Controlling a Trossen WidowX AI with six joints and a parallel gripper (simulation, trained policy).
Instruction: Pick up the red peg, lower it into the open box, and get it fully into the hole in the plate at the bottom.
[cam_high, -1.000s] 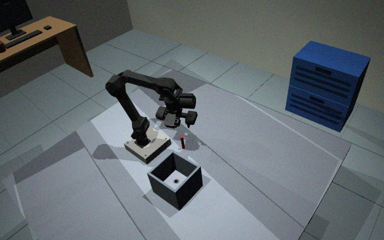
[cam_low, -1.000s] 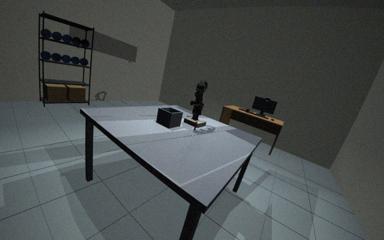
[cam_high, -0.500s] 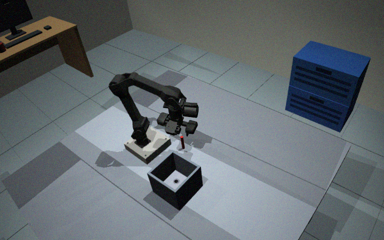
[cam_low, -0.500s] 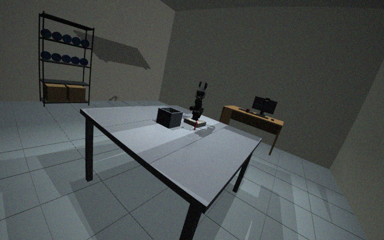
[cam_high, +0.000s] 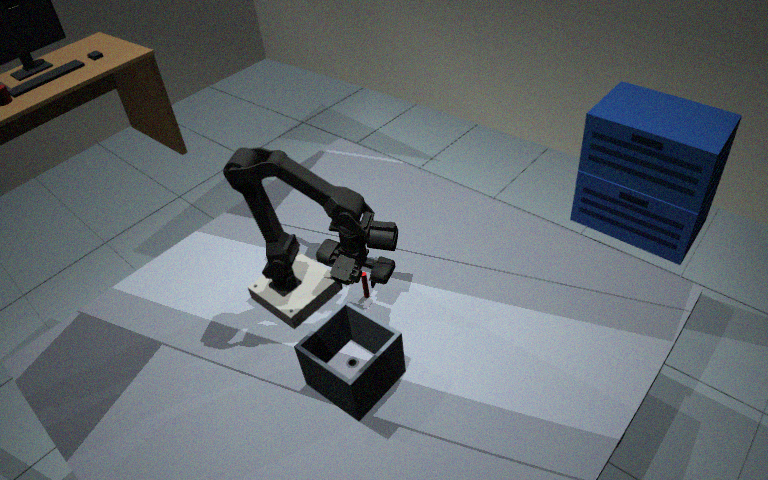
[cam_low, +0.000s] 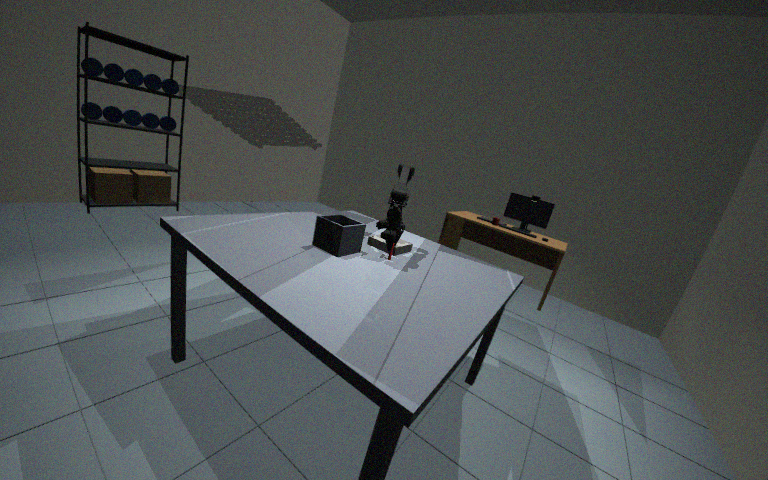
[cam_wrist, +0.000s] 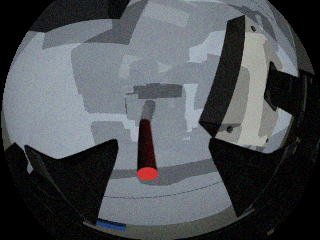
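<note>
Now: gripper tip 1 cm to the right of the red peg, 1 cm short of it and 1 cm above it.
</note>
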